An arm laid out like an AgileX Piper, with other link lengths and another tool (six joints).
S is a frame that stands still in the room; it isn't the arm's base.
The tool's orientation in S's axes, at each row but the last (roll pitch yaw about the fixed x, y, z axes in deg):
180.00, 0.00, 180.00
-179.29, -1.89, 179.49
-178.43, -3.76, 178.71
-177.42, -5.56, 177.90
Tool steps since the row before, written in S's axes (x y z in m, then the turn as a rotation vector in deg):
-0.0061, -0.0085, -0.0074, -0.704, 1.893, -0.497
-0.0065, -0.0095, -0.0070, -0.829, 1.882, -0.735
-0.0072, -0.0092, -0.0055, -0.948, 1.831, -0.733
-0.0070, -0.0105, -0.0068, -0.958, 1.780, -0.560
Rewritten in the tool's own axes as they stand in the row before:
0.0061, -0.0085, 0.0074, 0.704, 1.893, 0.497
0.0062, -0.0095, 0.0073, 0.821, 1.884, 0.739
0.0066, -0.0092, 0.0062, 0.939, 1.830, 0.746
0.0059, -0.0104, 0.0079, 0.964, 1.771, 0.577

